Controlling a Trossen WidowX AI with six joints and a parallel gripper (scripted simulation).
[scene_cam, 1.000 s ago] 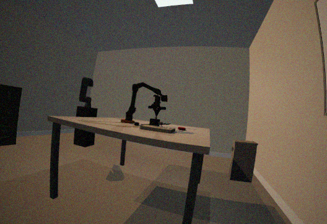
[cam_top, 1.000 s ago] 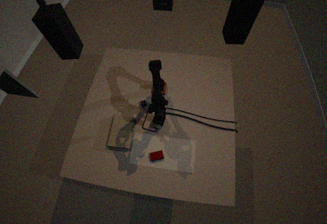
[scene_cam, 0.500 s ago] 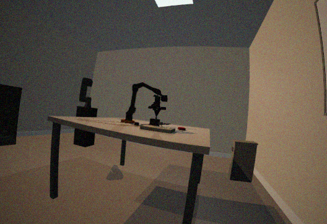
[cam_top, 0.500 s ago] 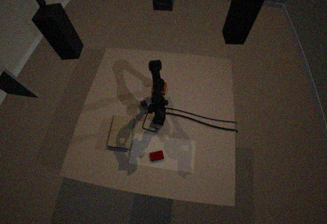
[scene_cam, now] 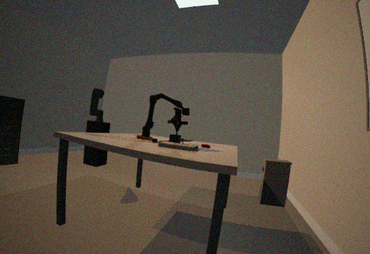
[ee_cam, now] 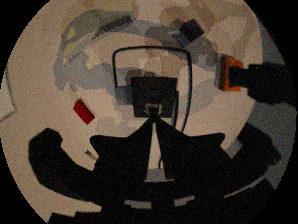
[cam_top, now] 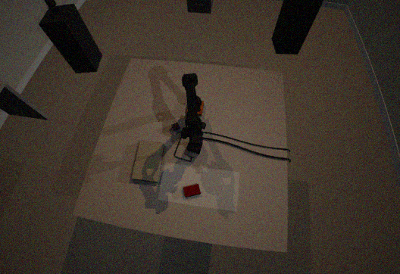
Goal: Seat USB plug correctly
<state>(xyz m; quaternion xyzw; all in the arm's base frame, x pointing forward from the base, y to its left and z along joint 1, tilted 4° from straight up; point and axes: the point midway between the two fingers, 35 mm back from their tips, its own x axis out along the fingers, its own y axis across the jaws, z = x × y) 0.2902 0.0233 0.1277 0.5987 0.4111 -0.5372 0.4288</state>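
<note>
The usb plug lies 20 mm below my gripper tip. From my gripper tip the other things lie so: small purple piece (160 mm to the right, 150 mm behind, 90 mm below); then red block (280 mm ahead, 100 mm below, 40 mm to the right); then flat tan board (320 mm to the right, 90 mm below, 90 mm ahead).
</note>
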